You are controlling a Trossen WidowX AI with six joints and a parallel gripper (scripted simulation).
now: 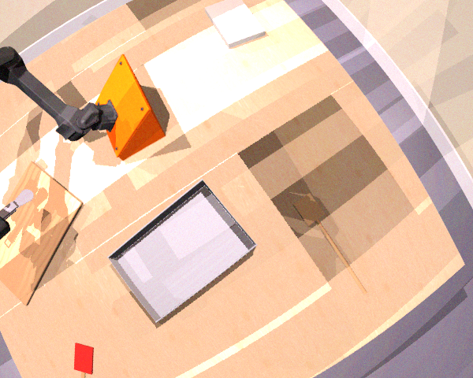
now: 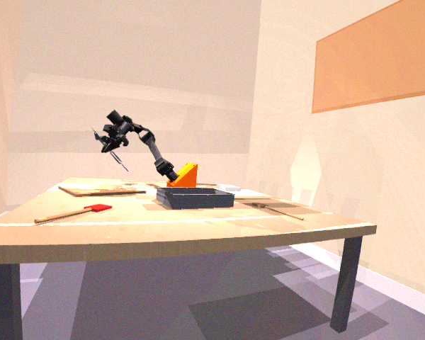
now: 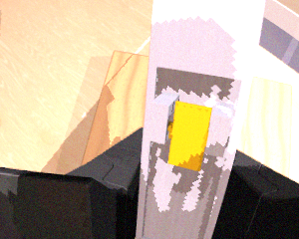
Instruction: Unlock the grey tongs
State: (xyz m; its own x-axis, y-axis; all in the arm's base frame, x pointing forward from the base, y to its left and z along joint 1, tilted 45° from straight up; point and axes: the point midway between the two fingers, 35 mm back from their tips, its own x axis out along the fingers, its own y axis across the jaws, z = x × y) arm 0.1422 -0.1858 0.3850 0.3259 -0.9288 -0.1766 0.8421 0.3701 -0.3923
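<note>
The yellow lock piece is 1 cm behind my gripper tip, 1 cm to the left of it and 4 cm above it. The rest, counted from my gripper tip: grey roasting tin 25 cm ahead, 40 cm to the left, 17 cm below; wooden board 4 cm behind, 2 cm to the left, 19 cm below; red-headed spatula 41 cm ahead, 5 cm to the right, 19 cm below.
</note>
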